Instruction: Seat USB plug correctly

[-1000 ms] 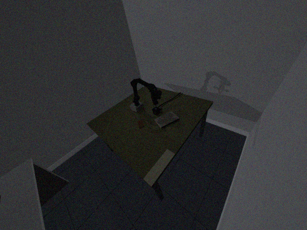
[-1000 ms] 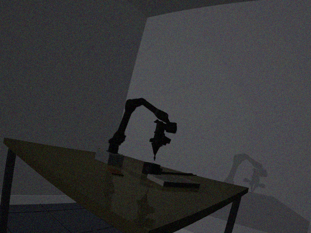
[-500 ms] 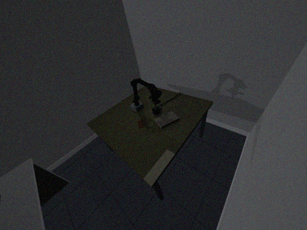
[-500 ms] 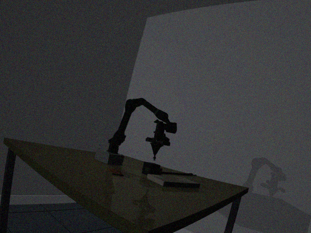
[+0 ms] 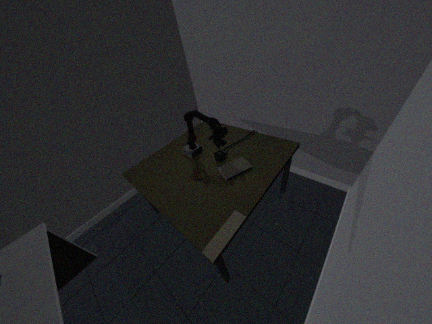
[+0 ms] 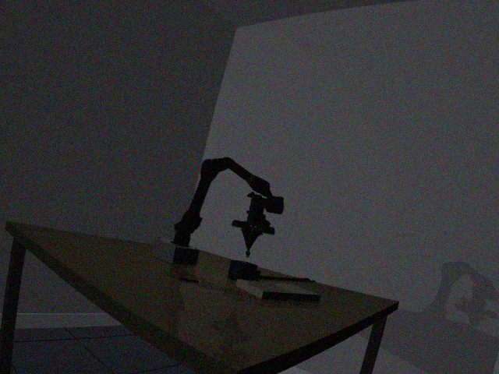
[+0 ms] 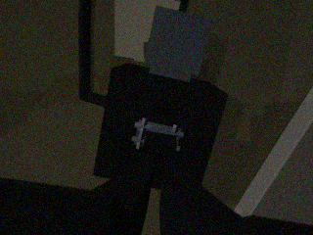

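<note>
Now: the dark USB plug 20 mm below my gripper tip. Round my gripper tip: small orange card 270 mm to the right, 130 mm below, 80 mm behind; then pale flat notebook 200 mm ahead, 120 mm below, 70 mm to the right.
</note>
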